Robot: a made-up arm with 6 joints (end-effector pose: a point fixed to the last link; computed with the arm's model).
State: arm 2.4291 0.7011 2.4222 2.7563 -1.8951 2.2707
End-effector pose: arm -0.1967 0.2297 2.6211 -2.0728 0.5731 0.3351
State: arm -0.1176 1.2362 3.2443 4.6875 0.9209 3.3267
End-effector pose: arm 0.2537 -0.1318 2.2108 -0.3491 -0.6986 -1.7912
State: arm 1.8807 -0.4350 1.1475 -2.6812 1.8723 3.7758
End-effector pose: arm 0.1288 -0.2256 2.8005 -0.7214 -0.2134 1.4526
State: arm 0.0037 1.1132 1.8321 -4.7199 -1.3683 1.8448
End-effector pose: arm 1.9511 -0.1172 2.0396 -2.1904 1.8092 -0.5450
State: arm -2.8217 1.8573 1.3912 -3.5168 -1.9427 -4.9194
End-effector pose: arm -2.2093 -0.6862 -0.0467 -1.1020 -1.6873 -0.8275
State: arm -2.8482 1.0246 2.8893 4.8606 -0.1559 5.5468
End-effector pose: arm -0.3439 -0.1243 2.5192 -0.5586 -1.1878 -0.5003
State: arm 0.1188 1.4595 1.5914 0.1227 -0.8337 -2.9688
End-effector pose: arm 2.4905 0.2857 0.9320 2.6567 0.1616 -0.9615
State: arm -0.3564 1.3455 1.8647 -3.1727 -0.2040 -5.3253
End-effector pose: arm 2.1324 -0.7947 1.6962 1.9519 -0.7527 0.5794
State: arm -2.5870 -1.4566 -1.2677 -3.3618 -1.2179 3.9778
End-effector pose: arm -0.5456 -0.3074 1.2162 1.7881 -0.1690 2.3335
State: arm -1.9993 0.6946 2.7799 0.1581 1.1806 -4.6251
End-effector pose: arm 0.0971 0.1680 2.4635 1.2206 0.7782 0.7385
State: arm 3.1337 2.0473 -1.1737 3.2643 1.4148 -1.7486
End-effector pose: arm 0.4763 0.0116 0.3369 1.2750 -0.9831 1.3072
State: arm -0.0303 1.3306 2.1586 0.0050 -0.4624 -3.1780
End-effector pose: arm 1.9998 -0.0609 1.9867 -3.0630 0.0408 -0.5670
